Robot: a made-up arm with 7 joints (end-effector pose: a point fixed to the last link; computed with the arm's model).
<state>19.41 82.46 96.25 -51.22 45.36 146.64 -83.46</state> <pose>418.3 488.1 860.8 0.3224 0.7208 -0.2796 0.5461</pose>
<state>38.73 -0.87 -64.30 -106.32 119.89 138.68 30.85</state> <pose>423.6 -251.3 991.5 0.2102 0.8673 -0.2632 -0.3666</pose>
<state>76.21 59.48 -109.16 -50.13 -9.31 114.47 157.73</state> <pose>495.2 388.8 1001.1 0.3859 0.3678 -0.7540 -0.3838</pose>
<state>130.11 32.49 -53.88 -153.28 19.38 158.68 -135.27</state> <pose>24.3 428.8 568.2 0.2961 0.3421 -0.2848 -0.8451</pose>
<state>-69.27 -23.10 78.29 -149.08 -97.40 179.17 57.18</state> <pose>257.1 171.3 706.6 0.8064 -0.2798 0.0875 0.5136</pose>
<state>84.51 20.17 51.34 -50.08 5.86 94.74 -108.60</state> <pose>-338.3 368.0 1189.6 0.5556 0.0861 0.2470 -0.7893</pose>
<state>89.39 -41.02 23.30 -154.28 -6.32 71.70 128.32</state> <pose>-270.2 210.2 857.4 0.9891 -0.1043 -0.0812 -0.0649</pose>
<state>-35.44 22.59 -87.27 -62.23 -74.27 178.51 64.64</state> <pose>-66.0 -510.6 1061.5 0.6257 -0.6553 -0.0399 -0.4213</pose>
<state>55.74 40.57 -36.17 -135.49 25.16 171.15 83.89</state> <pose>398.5 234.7 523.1 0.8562 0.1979 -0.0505 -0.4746</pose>
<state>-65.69 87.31 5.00 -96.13 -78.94 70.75 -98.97</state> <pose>185.1 -258.4 164.7 0.0130 -0.5320 -0.5988 -0.5986</pose>
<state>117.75 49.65 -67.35 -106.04 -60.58 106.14 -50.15</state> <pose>207.2 537.9 626.3 0.1760 -0.7915 0.4458 0.3793</pose>
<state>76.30 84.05 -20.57 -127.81 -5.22 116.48 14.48</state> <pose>106.7 191.3 196.3 0.5236 -0.4728 0.6972 0.1274</pose>
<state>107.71 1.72 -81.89 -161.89 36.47 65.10 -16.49</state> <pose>296.2 233.6 660.0 0.3746 0.3948 0.8257 0.1486</pose>
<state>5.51 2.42 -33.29 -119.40 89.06 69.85 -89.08</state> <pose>465.4 -218.4 875.5 0.5320 0.5404 -0.3183 0.5688</pose>
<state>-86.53 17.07 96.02 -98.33 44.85 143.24 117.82</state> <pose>455.1 62.0 1094.5 0.2450 0.7469 0.1132 -0.6078</pose>
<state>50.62 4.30 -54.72 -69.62 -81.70 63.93 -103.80</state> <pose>491.5 10.2 1109.0 0.4749 -0.2291 0.7833 0.3293</pose>
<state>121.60 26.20 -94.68 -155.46 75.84 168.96 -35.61</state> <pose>331.4 246.6 739.4 0.9824 0.1138 0.0085 0.1476</pose>
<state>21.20 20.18 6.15 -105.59 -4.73 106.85 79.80</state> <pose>437.8 350.7 777.0 0.9120 0.1138 0.2600 -0.2962</pose>
